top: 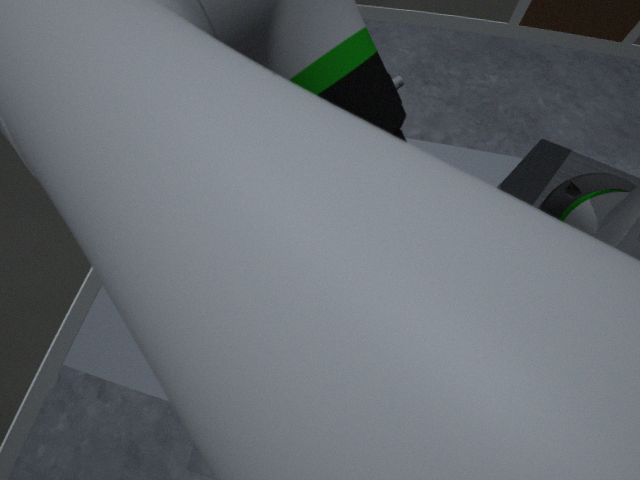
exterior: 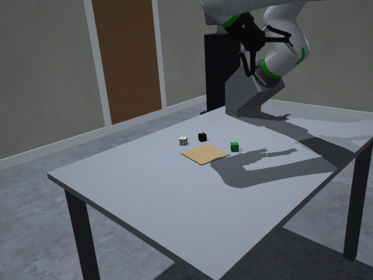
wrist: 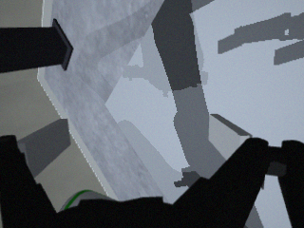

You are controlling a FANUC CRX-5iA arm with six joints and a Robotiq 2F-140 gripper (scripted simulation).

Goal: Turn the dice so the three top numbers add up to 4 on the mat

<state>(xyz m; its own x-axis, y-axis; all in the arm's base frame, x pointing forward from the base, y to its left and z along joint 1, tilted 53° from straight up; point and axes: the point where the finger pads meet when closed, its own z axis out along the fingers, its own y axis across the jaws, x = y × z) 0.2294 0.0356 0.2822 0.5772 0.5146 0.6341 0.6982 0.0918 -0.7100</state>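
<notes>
Now: hand 15 cm short of the black die, 28 cm to the left of it and 30 cm above it. From my hand the other things lie so: tan mat (25 cm ahead, 16 cm to the right, 31 cm below); then white die (23 cm ahead, 31 cm to the right, 30 cm below); then green die (14 cm ahead, 10 cm to the right, 30 cm below).
</notes>
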